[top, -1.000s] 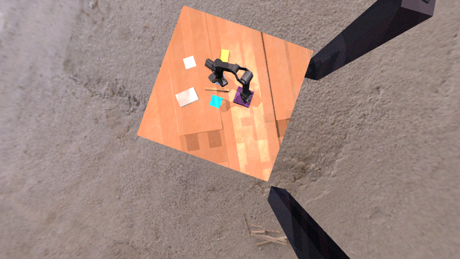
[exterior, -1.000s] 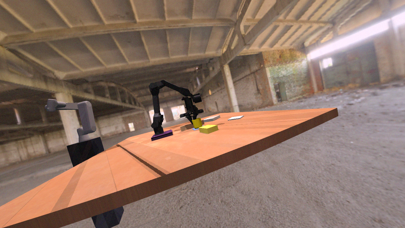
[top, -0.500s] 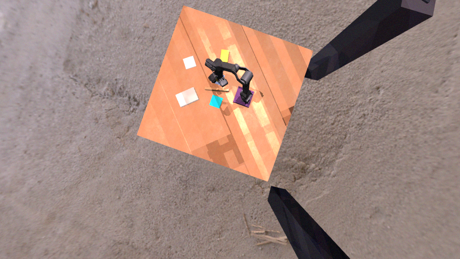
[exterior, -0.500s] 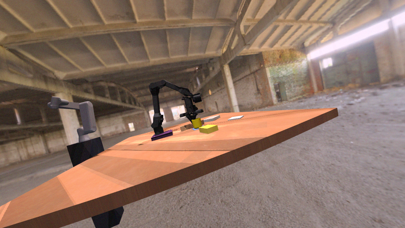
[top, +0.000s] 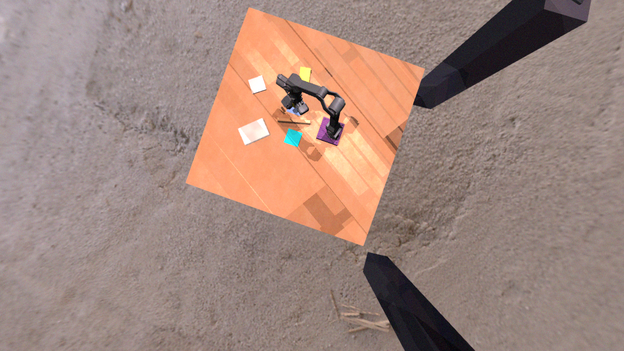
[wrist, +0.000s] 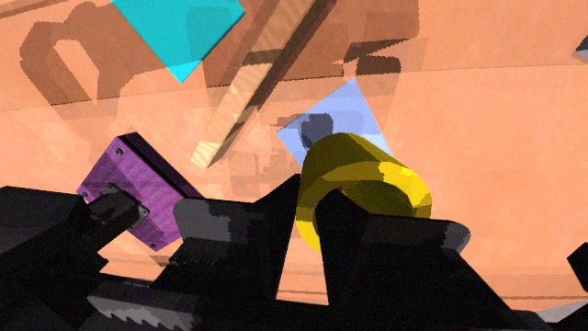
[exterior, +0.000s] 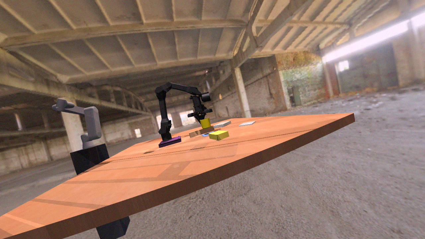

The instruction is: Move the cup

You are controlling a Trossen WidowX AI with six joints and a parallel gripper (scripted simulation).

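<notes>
My gripper tip is 1 cm past the cyan pad, 19 cm to the right of it and 9 cm above it. The rest, counted from my gripper tip: red marble 1 cm ahead, 3 cm to the right, 2 cm below; yellow cup 2 cm ahead, 2 cm to the right; pale blue pad 3 cm ahead, 2 cm to the right, 9 cm below.
</notes>
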